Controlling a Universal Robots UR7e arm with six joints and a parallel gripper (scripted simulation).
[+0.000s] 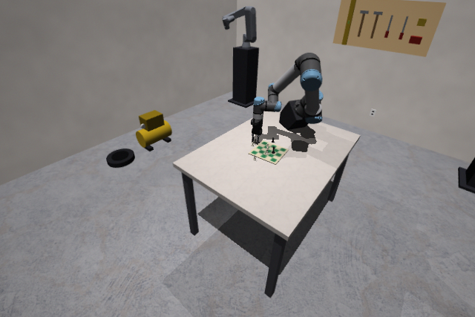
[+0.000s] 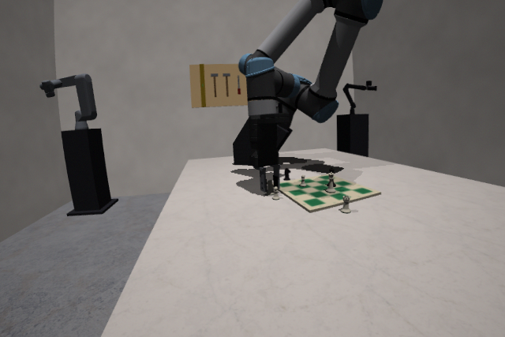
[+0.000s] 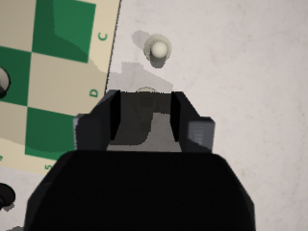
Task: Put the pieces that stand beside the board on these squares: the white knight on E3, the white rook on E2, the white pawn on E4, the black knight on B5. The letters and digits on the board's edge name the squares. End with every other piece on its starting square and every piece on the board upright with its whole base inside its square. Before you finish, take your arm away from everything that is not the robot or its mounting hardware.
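Right now the cream chessboard is 140 mm to the left of my hand, 30 mm below it and 20 mm ahead of it.
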